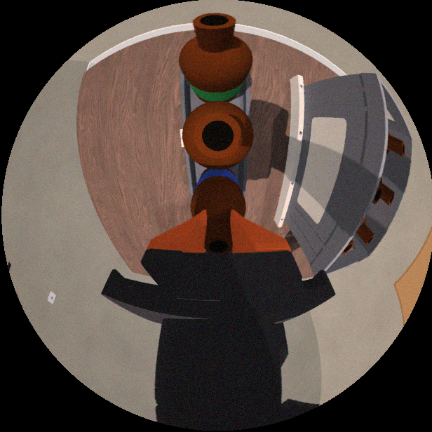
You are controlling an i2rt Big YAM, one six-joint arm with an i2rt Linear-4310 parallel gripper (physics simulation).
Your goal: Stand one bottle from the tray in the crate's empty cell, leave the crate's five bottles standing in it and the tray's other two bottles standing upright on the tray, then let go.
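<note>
Three brown bottles stand in a row on the narrow grey tray (186,100). The far bottle (215,62) has a green band. The middle bottle (195,150) is seen from above into its mouth. The near bottle (218,199) has a blue band. My gripper (218,214) is shut on the neck of this blue-banded bottle, with an orange finger on each side; the bottle is upright at the tray's near end. The grey crate (370,150) is at the right. Several brown bottle necks (396,145) (385,194) (365,231) show at its far side. Its empty cell cannot be made out.
A wooden table top (130,125) with a pale back edge lies under the tray. A white strip with small screws (300,110) runs beside the crate's near wall, right of the tray. An orange-tan surface (417,285) shows at the lower right.
</note>
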